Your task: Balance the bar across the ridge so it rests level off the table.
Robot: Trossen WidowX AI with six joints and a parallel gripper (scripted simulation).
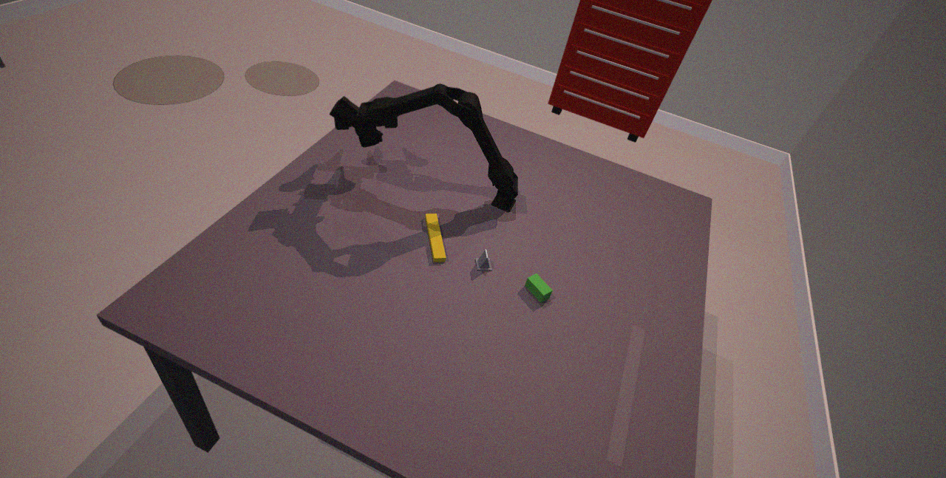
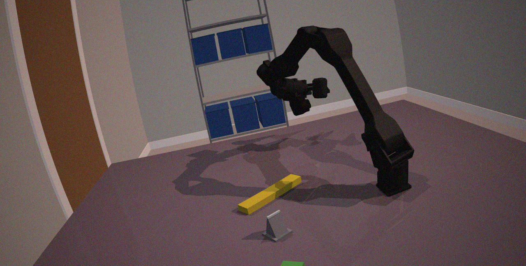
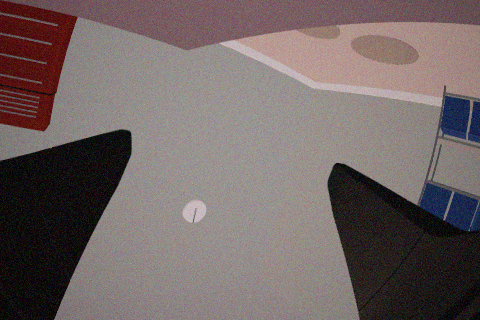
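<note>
The yellow bar is 390 mm to the left of my gripper tip, 270 mm ahead of it and 130 mm below it. Also, from my gripper tip: green block 710 mm to the left, 290 mm ahead, 120 mm below.
</note>
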